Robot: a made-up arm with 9 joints. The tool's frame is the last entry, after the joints. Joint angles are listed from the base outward.
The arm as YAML. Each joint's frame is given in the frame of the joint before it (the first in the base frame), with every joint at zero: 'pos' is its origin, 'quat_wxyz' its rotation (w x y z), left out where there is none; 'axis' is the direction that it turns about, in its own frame. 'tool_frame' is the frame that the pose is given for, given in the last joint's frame.
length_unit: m
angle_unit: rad
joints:
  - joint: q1
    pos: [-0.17, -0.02, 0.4]
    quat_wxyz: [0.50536, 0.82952, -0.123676, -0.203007]
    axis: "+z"
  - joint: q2
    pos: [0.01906, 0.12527, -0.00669]
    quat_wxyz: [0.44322, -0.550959, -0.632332, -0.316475]
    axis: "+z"
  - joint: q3
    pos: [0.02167, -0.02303, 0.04]
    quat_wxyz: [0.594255, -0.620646, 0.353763, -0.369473]
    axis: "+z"
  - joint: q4
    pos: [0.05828, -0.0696, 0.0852]
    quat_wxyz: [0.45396, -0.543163, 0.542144, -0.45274]
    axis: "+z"
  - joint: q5
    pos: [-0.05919, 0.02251, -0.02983]
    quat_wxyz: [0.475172, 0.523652, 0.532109, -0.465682]
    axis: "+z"
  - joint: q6
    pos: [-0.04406, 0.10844, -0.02]
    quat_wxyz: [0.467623, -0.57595, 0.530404, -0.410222]
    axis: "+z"
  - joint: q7
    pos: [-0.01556, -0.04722, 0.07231]
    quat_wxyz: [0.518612, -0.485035, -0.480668, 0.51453]
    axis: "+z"
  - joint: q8
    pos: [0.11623, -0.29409, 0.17]
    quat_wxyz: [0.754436, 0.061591, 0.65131, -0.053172]
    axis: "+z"
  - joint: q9
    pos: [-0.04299, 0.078, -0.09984]
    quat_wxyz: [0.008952, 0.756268, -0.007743, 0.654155]
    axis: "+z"
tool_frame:
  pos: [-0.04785, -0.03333, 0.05]
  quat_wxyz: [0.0, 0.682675, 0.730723, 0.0]
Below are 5 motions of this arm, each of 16 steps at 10 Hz.
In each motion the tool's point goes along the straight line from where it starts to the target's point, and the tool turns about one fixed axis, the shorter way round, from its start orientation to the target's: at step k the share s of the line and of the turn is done. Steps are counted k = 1, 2, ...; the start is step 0. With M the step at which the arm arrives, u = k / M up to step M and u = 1 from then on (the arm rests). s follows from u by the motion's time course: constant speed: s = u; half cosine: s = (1 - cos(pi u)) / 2; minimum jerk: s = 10 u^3 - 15 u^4 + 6 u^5.
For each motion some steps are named. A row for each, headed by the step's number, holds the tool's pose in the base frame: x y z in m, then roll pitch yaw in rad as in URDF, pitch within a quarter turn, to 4 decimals.
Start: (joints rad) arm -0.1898 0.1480 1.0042 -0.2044 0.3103 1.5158 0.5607 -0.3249 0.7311
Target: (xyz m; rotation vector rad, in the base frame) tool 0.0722 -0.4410 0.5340 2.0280 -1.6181 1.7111
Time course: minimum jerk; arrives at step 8
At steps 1, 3, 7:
1: -0.2264 -0.3172 0.7203 2.0866 -0.8348 0.0648
3: -0.1477 -0.3498 0.6712 2.4878 -1.0546 -0.2961
7: 0.0673 -0.4390 0.5370 -2.2084 -0.8427 -1.7761

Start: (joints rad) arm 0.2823 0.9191 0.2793 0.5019 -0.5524 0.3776 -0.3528 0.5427 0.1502
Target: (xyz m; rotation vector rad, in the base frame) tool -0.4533 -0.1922 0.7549 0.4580 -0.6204 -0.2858
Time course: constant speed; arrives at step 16
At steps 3, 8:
3: -0.0518 -0.0068 0.8142 -0.3802 0.3319 -0.1405
8: -0.2062 -0.0781 0.7914 -0.0407 -0.0247 -0.1605

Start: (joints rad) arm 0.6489 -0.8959 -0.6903 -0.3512 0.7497 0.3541 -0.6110 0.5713 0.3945
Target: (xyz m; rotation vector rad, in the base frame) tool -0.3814 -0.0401 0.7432 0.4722 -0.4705 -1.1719
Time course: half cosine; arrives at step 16
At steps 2, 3, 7, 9, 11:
2: -0.5845 -0.1518 0.7574 0.9812 0.5779 -1.4410
3: -0.5747 -0.1464 0.7567 0.9646 0.5439 -1.4369
7: -0.5075 -0.1095 0.7520 0.8522 0.3124 -1.3938
9: -0.4664 -0.0868 0.7491 0.7816 0.1731 -1.3558
11: -0.4283 -0.0659 0.7465 0.7127 0.0472 -1.3125

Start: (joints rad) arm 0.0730 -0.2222 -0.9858 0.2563 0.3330 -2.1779 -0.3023 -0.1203 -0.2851
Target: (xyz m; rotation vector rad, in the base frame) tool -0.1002 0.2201 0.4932 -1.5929 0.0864 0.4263
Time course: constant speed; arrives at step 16
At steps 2, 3, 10, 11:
2: -0.0227 0.1146 0.5435 -2.1179 0.4067 0.3508
3: -0.0282 0.1222 0.5399 -2.0792 0.3988 0.3427
10: -0.0670 0.1749 0.5148 -1.8097 0.3527 0.2787
11: -0.0725 0.1824 0.5112 -1.7713 0.3475 0.2686

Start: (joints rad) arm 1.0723 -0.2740 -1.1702 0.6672 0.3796 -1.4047 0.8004 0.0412 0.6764
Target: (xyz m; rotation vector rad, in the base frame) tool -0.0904 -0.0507 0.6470 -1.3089 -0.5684 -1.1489
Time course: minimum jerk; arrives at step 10
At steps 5, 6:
5: -0.1456 0.0269 0.5362 -1.7501 -0.5728 -0.3353
6: -0.1254 -0.0014 0.5767 -1.5701 -0.7605 -0.3997

